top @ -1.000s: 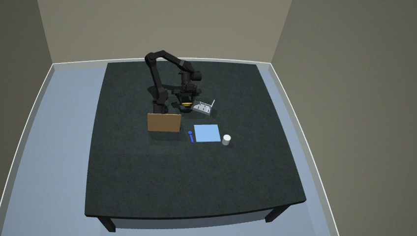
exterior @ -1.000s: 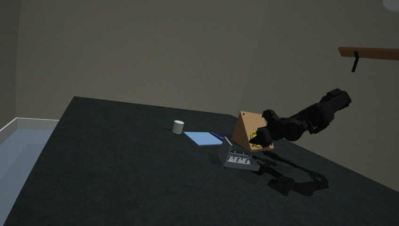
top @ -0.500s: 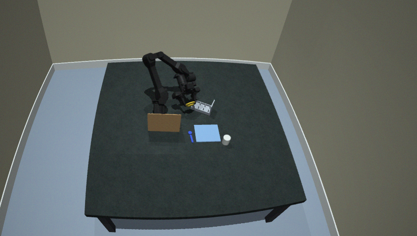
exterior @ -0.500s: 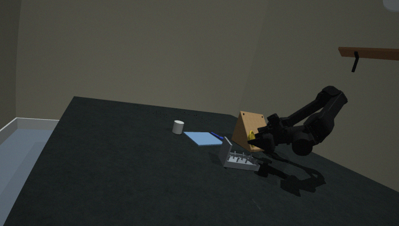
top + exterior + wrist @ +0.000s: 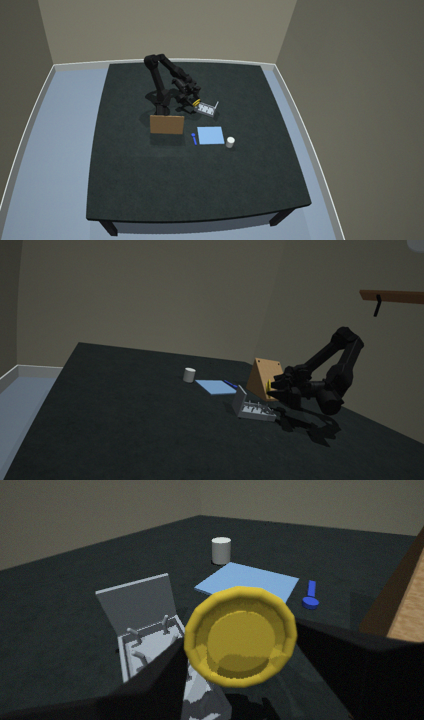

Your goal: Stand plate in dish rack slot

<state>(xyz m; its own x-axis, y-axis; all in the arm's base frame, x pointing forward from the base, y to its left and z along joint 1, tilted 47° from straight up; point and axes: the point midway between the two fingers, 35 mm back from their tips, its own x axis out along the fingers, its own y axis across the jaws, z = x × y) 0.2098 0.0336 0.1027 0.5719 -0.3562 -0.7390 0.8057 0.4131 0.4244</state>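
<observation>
Right now the grey dish rack is 7 cm ahead of my gripper tip, 6 cm below it and 2 cm to the left of it. The rest, counted from my gripper tip: yellow plate: 1 cm to the left; then blue spoon: 20 cm to the right, 8 cm below, 4 cm behind; then light blue mat: 19 cm to the right, 8 cm below, 6 cm ahead.
</observation>
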